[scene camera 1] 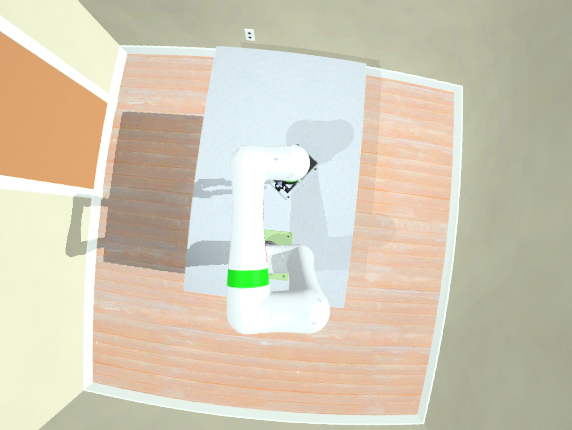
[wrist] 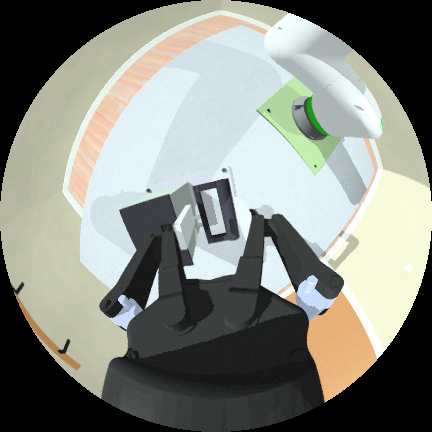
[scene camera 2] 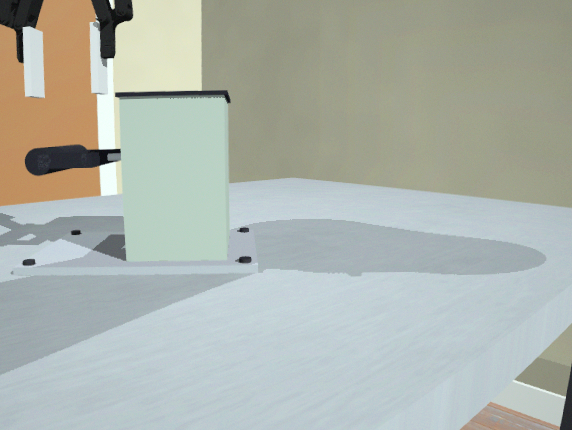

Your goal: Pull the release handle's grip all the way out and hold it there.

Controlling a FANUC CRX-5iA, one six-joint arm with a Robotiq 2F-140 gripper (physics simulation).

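The release handle's black looped grip [scene camera 2: 57, 160] [wrist: 231, 210] sticks out level from the side of a pale green housing [scene camera 2: 175, 180] with a black top [wrist: 147, 220]. A short stretch of grey rod [scene camera 2: 114, 157] shows between grip and housing in scene camera 2. My gripper [scene camera 2: 65, 95] [wrist: 213, 210] is part-way open and empty, its white pads pointing down. In scene camera 2 the pads hang above the grip, apart from it. In the wrist view the grip lies below and between the fingers. In scene camera 1 the arm's wrist hides most of the handle and gripper.
The housing stands on a bolted base plate [scene camera 2: 135, 270] on the pale table [scene camera 1: 280, 95] [scene camera 2: 350, 325]. The robot's base is on a green plate [scene camera 1: 280, 235] [wrist: 280, 107]. The arm [scene camera 1: 248, 215] reaches over the table, and the housing rises close beside the grip.
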